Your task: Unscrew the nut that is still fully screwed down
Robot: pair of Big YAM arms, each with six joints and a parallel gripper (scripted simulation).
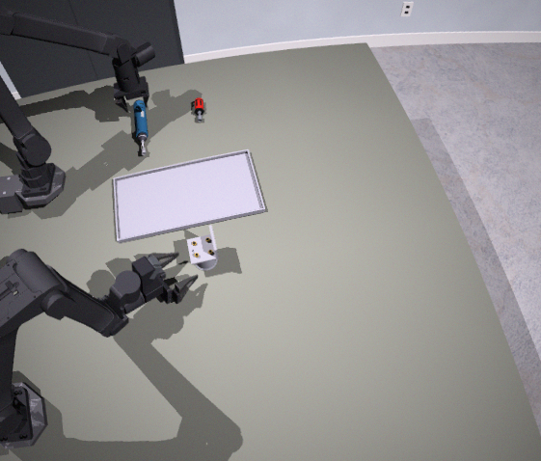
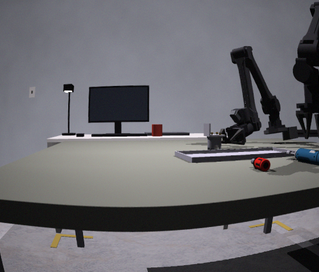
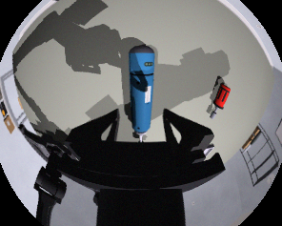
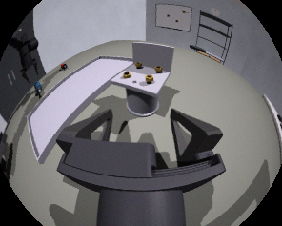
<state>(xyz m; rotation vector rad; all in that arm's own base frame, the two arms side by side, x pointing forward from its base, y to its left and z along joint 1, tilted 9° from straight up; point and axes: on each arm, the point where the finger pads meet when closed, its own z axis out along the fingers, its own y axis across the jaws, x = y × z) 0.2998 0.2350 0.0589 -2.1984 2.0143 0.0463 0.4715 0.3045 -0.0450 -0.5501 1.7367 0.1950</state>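
The bracket is 50 mm ahead of my right hand, 30 mm to the left of it and 30 mm above it. Also, from my right hand: socket tip (420 mm to the left, 120 mm behind, 20 mm below); then short red-handled tool (570 mm to the left, 60 mm ahead, 20 mm below); then shallow white tray (240 mm to the left, 30 mm below).
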